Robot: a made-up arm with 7 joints.
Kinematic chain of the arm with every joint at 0, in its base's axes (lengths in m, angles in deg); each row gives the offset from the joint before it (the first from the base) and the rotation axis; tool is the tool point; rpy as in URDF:
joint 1: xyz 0 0 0.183 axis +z
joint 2: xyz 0 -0.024 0.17 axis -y
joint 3: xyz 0 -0.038 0.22 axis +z
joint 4: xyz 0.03 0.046 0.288 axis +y
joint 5: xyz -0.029 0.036 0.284 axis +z
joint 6: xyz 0 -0.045 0.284 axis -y
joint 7: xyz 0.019 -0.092 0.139 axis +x
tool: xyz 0 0 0 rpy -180 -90 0
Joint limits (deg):
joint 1: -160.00..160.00
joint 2: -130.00..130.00
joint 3: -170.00..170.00
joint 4: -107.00..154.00
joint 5: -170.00..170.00
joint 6: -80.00..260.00
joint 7: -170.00..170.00
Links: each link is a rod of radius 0.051 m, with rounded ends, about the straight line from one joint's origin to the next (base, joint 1, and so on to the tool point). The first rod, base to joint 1, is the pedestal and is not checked.
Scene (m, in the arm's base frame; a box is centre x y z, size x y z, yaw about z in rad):
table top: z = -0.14
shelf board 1: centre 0.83 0.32 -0.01 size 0.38 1 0.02 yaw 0.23
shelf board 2: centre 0.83 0.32 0.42 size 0.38 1 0.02 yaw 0.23
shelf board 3: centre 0.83 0.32 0.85 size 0.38 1 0.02 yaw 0.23
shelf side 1: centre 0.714 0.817 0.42 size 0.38 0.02 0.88 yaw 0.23
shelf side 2: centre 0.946 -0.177 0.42 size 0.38 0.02 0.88 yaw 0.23
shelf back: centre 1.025 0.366 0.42 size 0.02 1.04 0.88 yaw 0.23
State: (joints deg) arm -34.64 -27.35 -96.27 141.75 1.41 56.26 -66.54
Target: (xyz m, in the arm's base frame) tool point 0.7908 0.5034 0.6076
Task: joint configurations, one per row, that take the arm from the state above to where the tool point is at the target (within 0.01 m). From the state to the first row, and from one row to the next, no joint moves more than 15 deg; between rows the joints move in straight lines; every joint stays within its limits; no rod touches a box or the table.
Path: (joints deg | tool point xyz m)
1: -19.96 -21.89 -84.30 141.49 -0.94 58.80 -66.54 | -0.1792 -0.5870 0.4284
2: -5.27 -16.43 -72.32 141.22 -3.29 61.33 -66.54 | 0.0878 -0.6157 0.4084
3: 9.41 -10.97 -60.35 140.96 -5.64 63.87 -66.54 | 0.3453 -0.5205 0.4112
4: 24.10 -5.50 -48.37 140.69 -7.99 66.41 -66.54 | 0.5340 -0.3187 0.4367
5: 38.78 -0.04 -36.40 140.43 -10.33 68.94 -66.54 | 0.6091 -0.0553 0.4818
6: 53.46 5.42 -24.42 140.16 -12.68 71.48 -66.54 | 0.5534 0.2078 0.5413
7: 68.15 10.88 -12.45 139.90 -15.03 74.02 -66.54 | 0.3821 0.4077 0.6076
8: 66.37 0.38 -17.65 128.45 -16.22 71.03 -66.54 | 0.4899 0.4456 0.6194
9: 64.59 -10.11 -22.86 117.01 -17.41 68.05 -66.54 | 0.5984 0.4708 0.6218
10: 62.82 -20.61 -28.06 105.57 -18.60 65.07 -66.54 | 0.7004 0.4880 0.6175
11: 61.04 -31.10 -33.27 94.13 -19.79 62.09 -66.54 | 0.7908 0.5033 0.6077

